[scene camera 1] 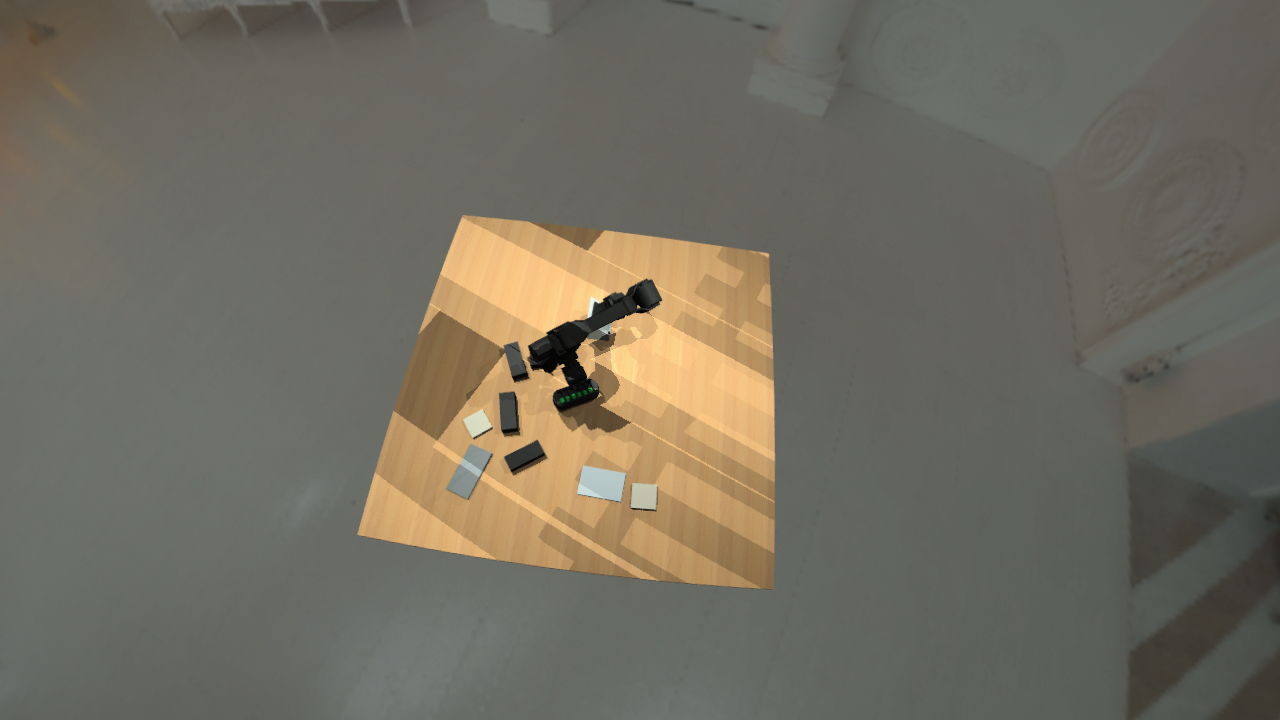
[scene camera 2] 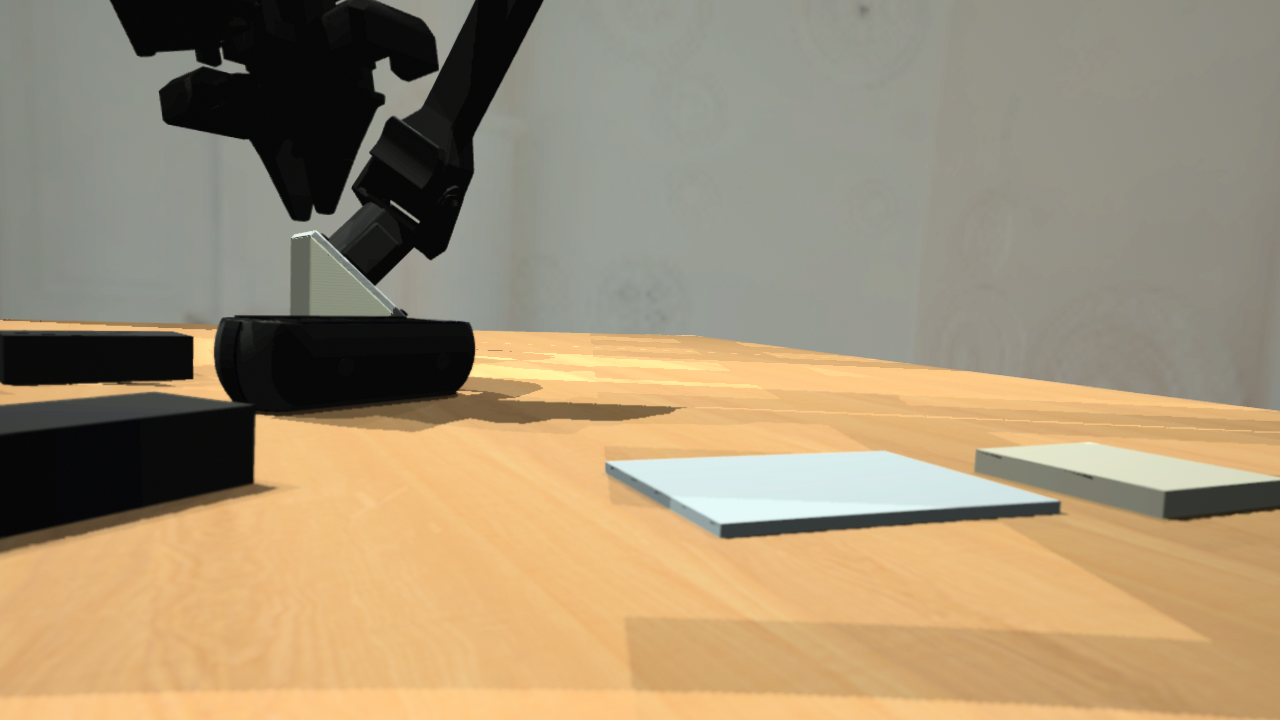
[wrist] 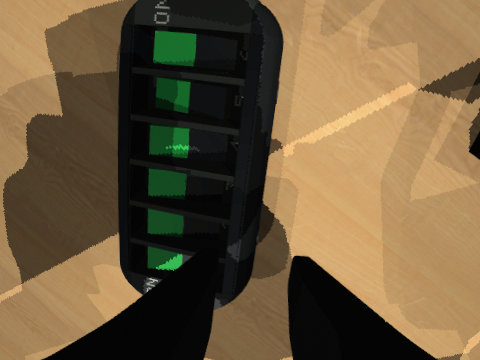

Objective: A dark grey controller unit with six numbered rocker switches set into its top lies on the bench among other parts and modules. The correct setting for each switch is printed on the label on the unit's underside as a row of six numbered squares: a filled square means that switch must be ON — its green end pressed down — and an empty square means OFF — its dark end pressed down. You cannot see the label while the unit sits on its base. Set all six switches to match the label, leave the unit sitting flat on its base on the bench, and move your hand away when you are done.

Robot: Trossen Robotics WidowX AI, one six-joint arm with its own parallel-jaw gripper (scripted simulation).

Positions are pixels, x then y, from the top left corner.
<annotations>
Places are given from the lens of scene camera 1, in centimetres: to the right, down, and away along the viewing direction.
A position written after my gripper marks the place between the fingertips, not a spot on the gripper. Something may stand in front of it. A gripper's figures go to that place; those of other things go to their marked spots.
my gripper [scene camera 1: 570, 373]: -22, 4, 155
pale blue plate [scene camera 1: 594, 482]: -14, 39, 150
grey plate [scene camera 1: 471, 467]: -54, 34, 148
</annotations>
